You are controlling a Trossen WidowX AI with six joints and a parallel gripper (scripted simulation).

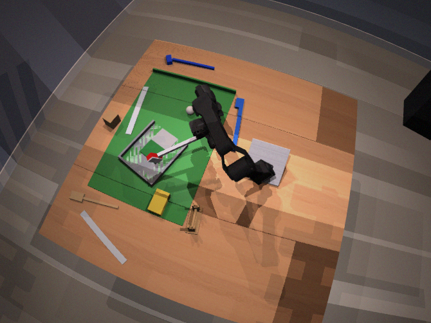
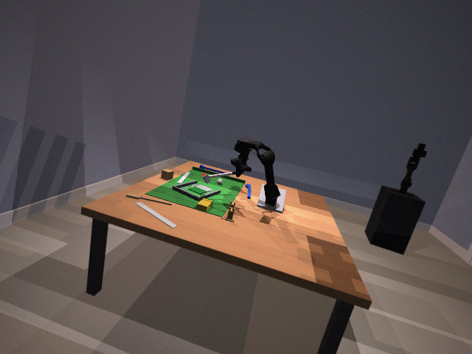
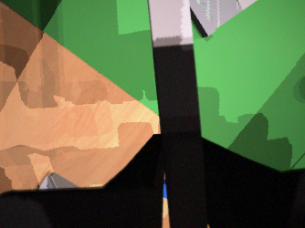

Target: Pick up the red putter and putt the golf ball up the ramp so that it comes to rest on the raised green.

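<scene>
Now: the red putter 90 mm to the left of my gripper tip, 70 mm ahead of it and 10 mm above it. The rest, counted from my gripper tip: green mat 220 mm ahead, 150 mm below, 10 mm to the left; white golf ball 170 mm ahead, 160 mm to the right, 120 mm below; yellow block 300 mm to the left, 130 mm below, 70 mm ahead.
</scene>
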